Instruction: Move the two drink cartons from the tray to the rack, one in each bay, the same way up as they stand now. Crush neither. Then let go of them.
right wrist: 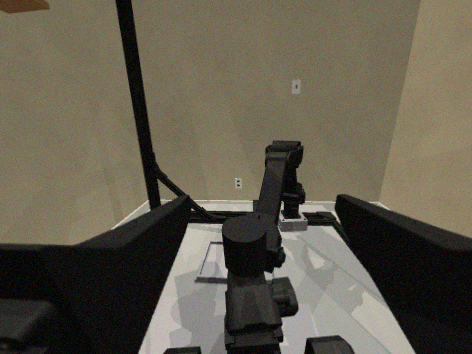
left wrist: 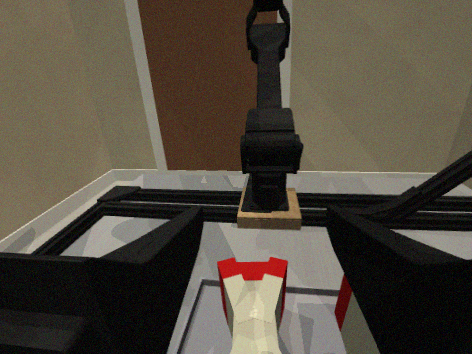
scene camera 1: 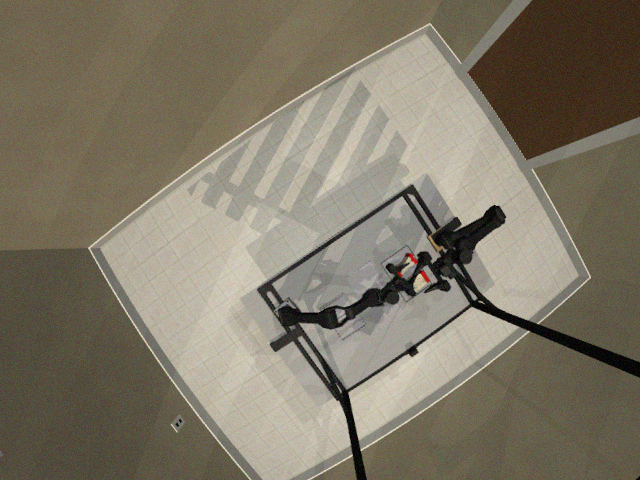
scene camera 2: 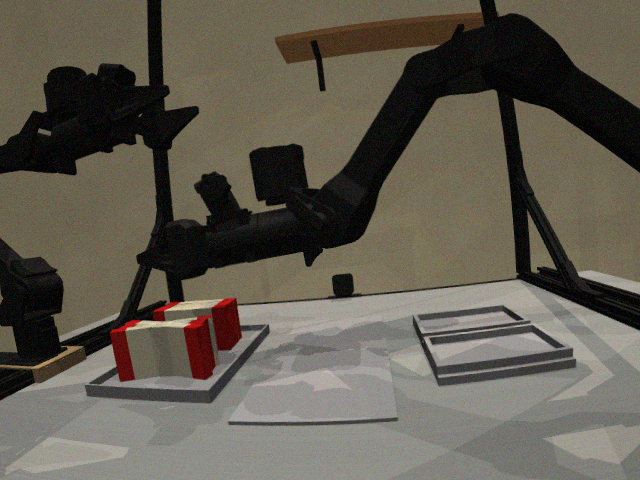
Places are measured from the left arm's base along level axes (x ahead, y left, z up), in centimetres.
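Where they show: left gripper, fingertip midpoint: [left wrist: 264, 214] [scene camera 1: 413, 267] [scene camera 2: 149, 257]; right gripper, fingertip midpoint: [right wrist: 262, 201] [scene camera 1: 418, 284] [scene camera 2: 184, 100]; left arm's base, link origin: [right wrist: 290, 214] [scene camera 1: 286, 312]; right arm's base, link origin: [left wrist: 268, 200] [scene camera 1: 440, 239] [scene camera 2: 39, 355].
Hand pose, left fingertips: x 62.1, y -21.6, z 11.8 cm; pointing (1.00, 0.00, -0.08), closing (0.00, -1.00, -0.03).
Things, the pixels of their top centre, and the offset from my left fingertips.
- tray, top centre: [scene camera 2: 190, 350] [scene camera 1: 407, 274] dx -1.5, dy -5.0, dz -14.6 cm
- nearer carton, top centre: [left wrist: 254, 328] [scene camera 2: 161, 323] [scene camera 1: 405, 266] dx -0.6, dy +0.6, dz -8.8 cm
- grey rack, top centre: [scene camera 2: 478, 328] [right wrist: 238, 257] [scene camera 1: 343, 318] dx -42.2, dy -0.3, dz -14.2 cm
Two drink cartons with red ends and cream middles stand in the tray [scene camera 2: 149, 393]. The nearer carton [scene camera 2: 160, 351] [left wrist: 254, 305] is pinched in at its middle; the other carton [scene camera 2: 227, 325] [left wrist: 356, 322] is partly hidden behind it in scene camera 2. My left gripper [scene camera 2: 157, 264] is open and empty above the cartons, with the nearer carton centred below its fingers in the left wrist view. My right gripper [scene camera 2: 180, 100] is wide open, empty and higher, over the tray's side. The grey rack [scene camera 2: 501, 360] [right wrist: 212, 280] has two empty bays.
A thin flat plate [scene camera 2: 315, 410] lies between tray and rack. My left arm [scene camera 2: 382, 134] reaches across above it. Black frame posts [scene camera 2: 511, 134] stand at the table's edges, and a wooden shelf [scene camera 2: 372, 38] hangs on the wall. The two arms' grippers overlap in scene camera 1.
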